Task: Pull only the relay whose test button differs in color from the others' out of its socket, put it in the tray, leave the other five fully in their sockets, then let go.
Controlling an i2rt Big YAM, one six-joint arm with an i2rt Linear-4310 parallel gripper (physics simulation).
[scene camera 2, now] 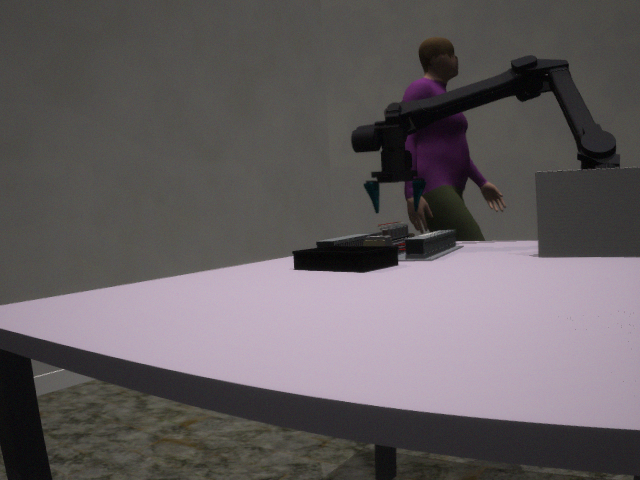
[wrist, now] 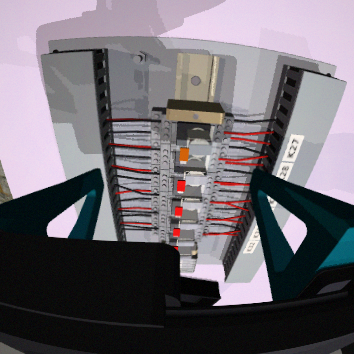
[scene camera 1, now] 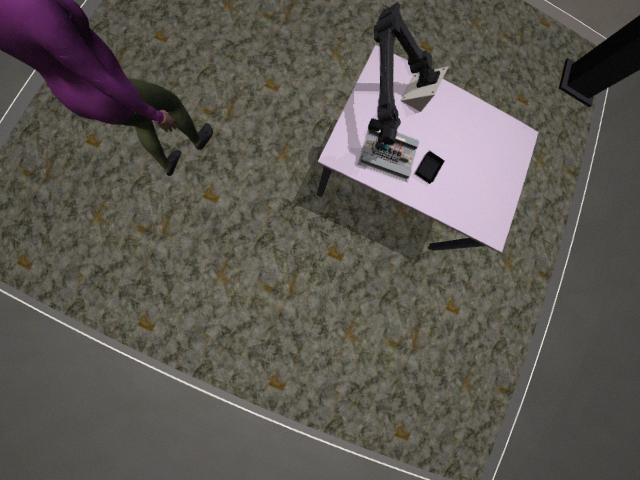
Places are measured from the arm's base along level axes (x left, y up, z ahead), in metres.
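Pixels of known places: gripper, fingertip midpoint: (scene camera 2: 396, 212) (wrist: 176, 176) (scene camera 1: 380, 142); arm's base, origin of the base link: (scene camera 2: 605, 202) (scene camera 1: 428, 80).
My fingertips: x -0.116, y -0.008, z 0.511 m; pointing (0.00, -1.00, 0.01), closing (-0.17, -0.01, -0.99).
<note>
Ahead of a thing's pixels: the offset from my fingertips to its top centre. Level surfaces: height alone.
The relay with the orange test button @(dy -0.022, dx -0.005, dz -0.012 m) (wrist: 184, 154) sits in the row nearest the tan end bracket, seated as far as I can see. Several relays with red buttons, such as a red-button relay @(dy -0.022, dx +0.023, dz -0.015 m) (wrist: 181, 186), follow below it in the wrist view; the lowest is partly hidden by the gripper housing. My gripper (scene camera 1: 386, 145) (scene camera 2: 397, 211) (wrist: 176, 176) is open and empty, pointing down above the relay row, apart from it, one finger on each side. The black tray @(dy -0.057, dx +0.341, dz -0.048 m) (scene camera 1: 430, 166) (scene camera 2: 341, 259) (wrist: 205, 290) lies on the table beside the panel and looks empty.
The grey panel @(dy -0.082, dx +0.080, dz -0.022 m) (wrist: 125, 90) carries the tan end bracket @(dy -0.051, dx -0.023, dz -0.010 m) (wrist: 196, 112), red and black wires, and raised ducts @(dy -0.049, dx +0.091, dz +0.075 m) (wrist: 72, 100) @(dy -0.049, dx +0.069, dz -0.119 m) (wrist: 312, 115) on both sides. The arm's mount (scene camera 1: 413, 93) (scene camera 2: 589, 211) stands on the pink table @(dy -0.092 m) (scene camera 1: 475, 155). A person (scene camera 1: 72, 67) (scene camera 2: 444, 144) is beyond the table.
</note>
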